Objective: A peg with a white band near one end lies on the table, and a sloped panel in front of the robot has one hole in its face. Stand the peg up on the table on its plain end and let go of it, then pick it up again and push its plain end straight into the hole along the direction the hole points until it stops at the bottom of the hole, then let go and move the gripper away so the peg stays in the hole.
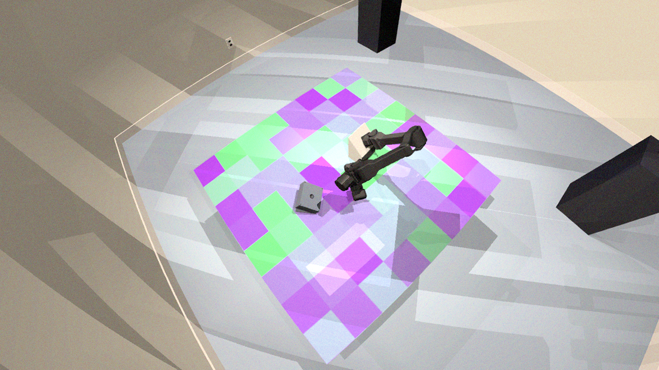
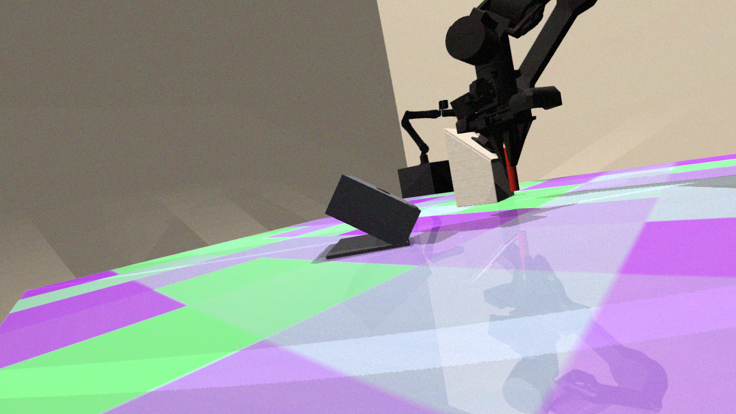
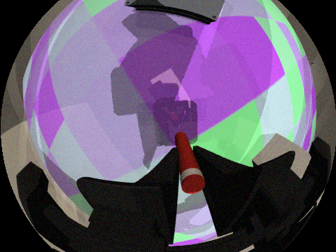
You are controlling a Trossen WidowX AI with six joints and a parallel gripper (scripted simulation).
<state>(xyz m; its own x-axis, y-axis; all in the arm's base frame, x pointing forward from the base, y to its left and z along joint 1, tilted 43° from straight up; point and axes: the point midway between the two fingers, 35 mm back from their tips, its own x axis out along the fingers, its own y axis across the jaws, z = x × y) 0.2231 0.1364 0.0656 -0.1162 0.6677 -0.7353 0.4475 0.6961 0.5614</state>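
My gripper tip is 20 cm short of the sloped panel, 12 cm to the left of it and 2 cm above it. From my gripper tip the other things lie so: peg (2 cm above).
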